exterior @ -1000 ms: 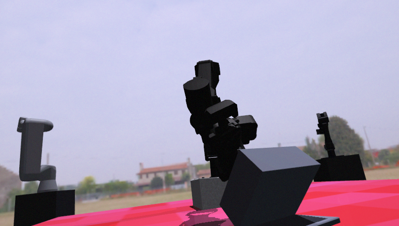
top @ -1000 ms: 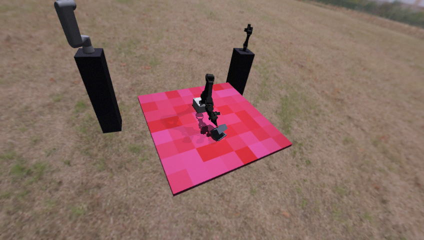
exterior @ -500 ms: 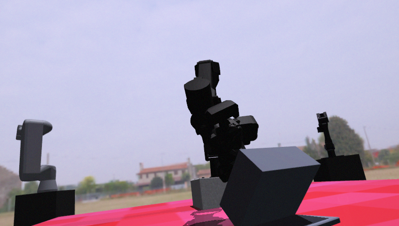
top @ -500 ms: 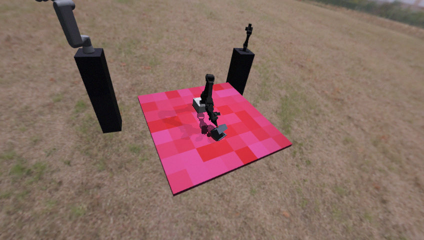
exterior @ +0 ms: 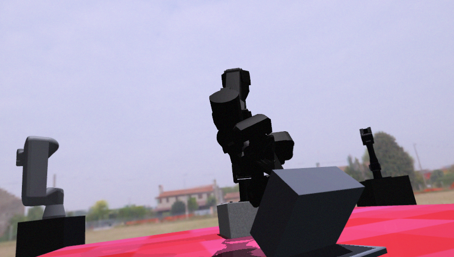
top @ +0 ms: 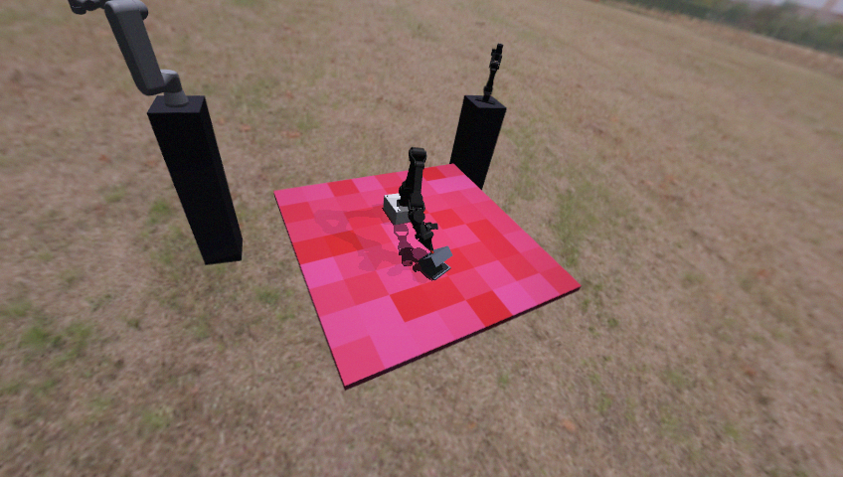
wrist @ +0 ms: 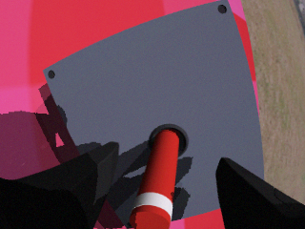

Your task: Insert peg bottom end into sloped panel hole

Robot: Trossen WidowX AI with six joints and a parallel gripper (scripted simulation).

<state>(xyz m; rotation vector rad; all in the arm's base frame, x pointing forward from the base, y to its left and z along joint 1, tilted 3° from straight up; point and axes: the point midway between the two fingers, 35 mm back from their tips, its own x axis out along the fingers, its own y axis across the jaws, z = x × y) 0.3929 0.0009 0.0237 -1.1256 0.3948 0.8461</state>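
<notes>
Right now my gripper tip is 1 cm past the red peg, 1 cm to the left of it and 1 cm below it. Round my gripper tip: grey sloped panel block 3 cm ahead, 2 cm to the left, 3 cm below.
</notes>
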